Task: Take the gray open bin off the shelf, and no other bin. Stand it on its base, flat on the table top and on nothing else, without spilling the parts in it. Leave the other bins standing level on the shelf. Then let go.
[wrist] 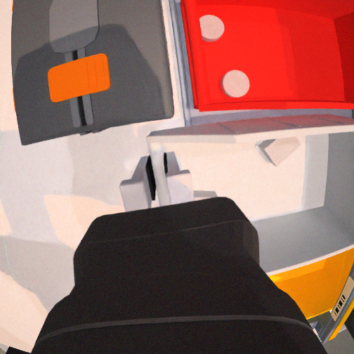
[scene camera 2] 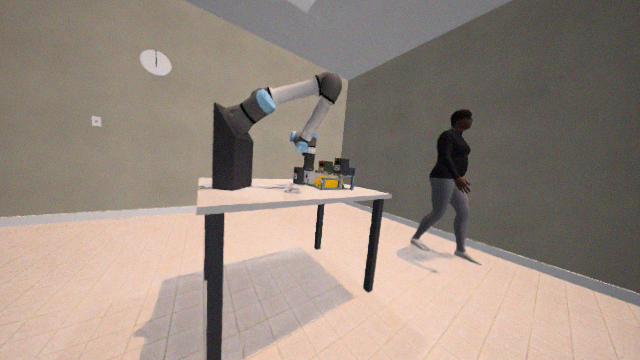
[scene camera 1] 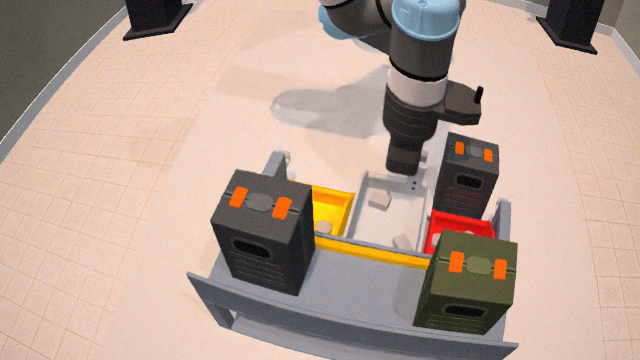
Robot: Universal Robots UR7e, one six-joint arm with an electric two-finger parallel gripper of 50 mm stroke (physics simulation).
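Places are measured from the arm's base along level axes (x down, y right, z back), in millimetres.
Pixels of known places: gripper, between the fingertips: (scene camera 2: 305,179) (scene camera 1: 413,185); arm's base, origin of its link: (scene camera 2: 235,122).
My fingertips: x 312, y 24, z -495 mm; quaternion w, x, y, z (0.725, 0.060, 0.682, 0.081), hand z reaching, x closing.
Observation:
For each thing: its top centre in the pictures, then the offset to it from my fingertips.
- gray open bin, centre of its top: (scene camera 1: 392,203) (scene camera 2: 317,173) dx -50, dy +42, dz -74 mm
- yellow bin, centre of its top: (scene camera 1: 302,215) (scene camera 2: 329,177) dx -35, dy +159, dz -85 mm
- red bin, centre of its top: (scene camera 1: 462,247) dx -35, dy -59, dz -136 mm
- green case, centre of its top: (scene camera 1: 478,266) (scene camera 2: 325,161) dx -151, dy -37, dz -233 mm
The gray open bin (scene camera 1: 362,207) (scene camera 2: 315,177) (wrist: 280,235) is between the yellow bin (scene camera 1: 332,195) (scene camera 2: 328,182) (wrist: 315,285) and the red bin (scene camera 1: 462,221) (wrist: 280,60). Its robot-side end sticks out past theirs and its rim stands higher. It looks about level. Blocks (scene camera 1: 380,200) (wrist: 281,150) lie inside it. Whether its far end touches the shelf (scene camera 1: 360,287) (scene camera 2: 353,172) cannot be told. My gripper (wrist: 159,167) is shut on the gray bin's robot-side wall; its fingers are hidden in the first scene view. Round parts lie in the red bin.
A dark case (scene camera 1: 465,175) (wrist: 140,75) stands close beside the gray bin's robot-side end, next to the red bin. Another dark case (scene camera 1: 267,230) and a green case (scene camera 1: 467,280) stand on the shelf's top deck. A person (scene camera 2: 452,155) is beyond the table (scene camera 2: 295,201).

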